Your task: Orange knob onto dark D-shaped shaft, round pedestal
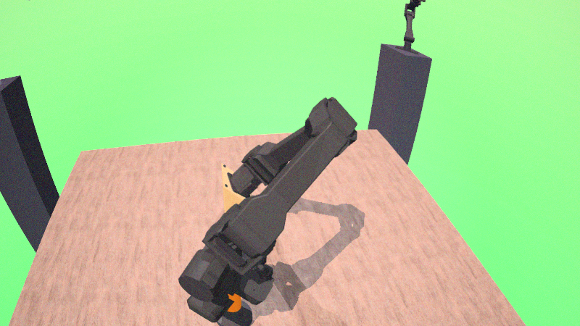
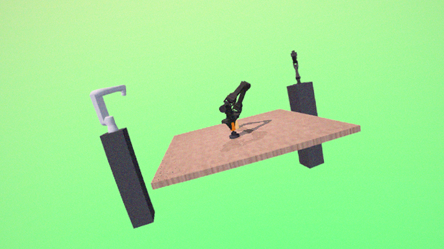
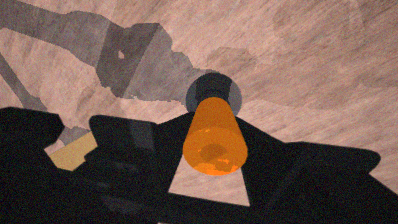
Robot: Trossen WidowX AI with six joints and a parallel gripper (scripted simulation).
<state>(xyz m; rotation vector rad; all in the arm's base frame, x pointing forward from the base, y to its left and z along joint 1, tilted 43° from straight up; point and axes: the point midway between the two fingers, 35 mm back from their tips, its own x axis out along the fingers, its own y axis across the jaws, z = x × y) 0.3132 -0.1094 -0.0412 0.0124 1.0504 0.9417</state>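
My gripper tip is now 2 cm below the orange knob. From my gripper tip the other things lie so: dark round pedestal 4 cm below.
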